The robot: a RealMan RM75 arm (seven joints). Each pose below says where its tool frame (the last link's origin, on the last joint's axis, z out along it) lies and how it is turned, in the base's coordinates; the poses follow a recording.
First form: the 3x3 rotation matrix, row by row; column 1 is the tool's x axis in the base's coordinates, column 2 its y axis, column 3 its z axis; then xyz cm. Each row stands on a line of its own.
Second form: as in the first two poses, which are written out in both.
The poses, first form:
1:
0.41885 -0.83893 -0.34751
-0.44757 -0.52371 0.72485
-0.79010 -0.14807 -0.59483
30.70 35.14 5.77
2:
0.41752 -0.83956 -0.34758
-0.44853 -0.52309 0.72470
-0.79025 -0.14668 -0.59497
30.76 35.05 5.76
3:
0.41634 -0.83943 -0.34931
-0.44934 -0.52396 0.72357
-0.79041 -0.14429 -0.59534
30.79 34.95 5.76
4:
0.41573 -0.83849 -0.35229
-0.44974 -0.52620 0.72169
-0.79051 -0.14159 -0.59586
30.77 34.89 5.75
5:
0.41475 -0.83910 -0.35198
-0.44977 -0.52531 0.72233
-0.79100 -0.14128 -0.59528
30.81 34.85 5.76
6:
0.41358 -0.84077 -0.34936
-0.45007 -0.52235 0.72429
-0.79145 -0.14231 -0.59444
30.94 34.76 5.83
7:
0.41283 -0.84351 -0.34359
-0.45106 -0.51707 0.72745
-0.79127 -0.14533 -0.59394
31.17 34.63 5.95
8:
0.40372 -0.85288 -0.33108
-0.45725 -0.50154 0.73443
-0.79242 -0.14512 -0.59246
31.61 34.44 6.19
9:
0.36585 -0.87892 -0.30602
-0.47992 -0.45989 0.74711
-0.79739 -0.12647 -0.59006
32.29 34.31 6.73
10:
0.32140 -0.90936 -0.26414
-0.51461 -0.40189 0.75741
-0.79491 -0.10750 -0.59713
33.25 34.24 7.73
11:
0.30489 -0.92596 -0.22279
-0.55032 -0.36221 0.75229
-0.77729 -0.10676 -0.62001
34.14 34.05 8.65
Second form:
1: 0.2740 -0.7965 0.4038 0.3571 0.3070 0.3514 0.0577
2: 0.2736 -0.7962 0.4045 0.3573 0.3076 0.3505 0.0576
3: 0.2725 -0.7962 0.4047 0.3579 0.3079 0.3495 0.0576
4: 0.2710 -0.7965 0.4043 0.3587 0.3077 0.3489 0.0575
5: 0.2712 -0.7961 0.4047 0.3589 0.3081 0.3485 0.0576
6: 0.2724 -0.7954 0.4057 0.3586 0.3094 0.3476 0.0583
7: 0.2747 -0.7943 0.4074 0.3572 0.3117 0.3463 0.0595
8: 0.2783 -0.7902 0.4145 0.3554 0.3161 0.3444 0.0619
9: 0.2810 -0.7771 0.4371 0.3550 0.3229 0.3431 0.0673
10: 0.2839 -0.7616 0.4674 0.3476 0.3325 0.3424 0.0773
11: 0.2840 -0.7562 0.4881 0.3306 0.3414 0.3405 0.0865
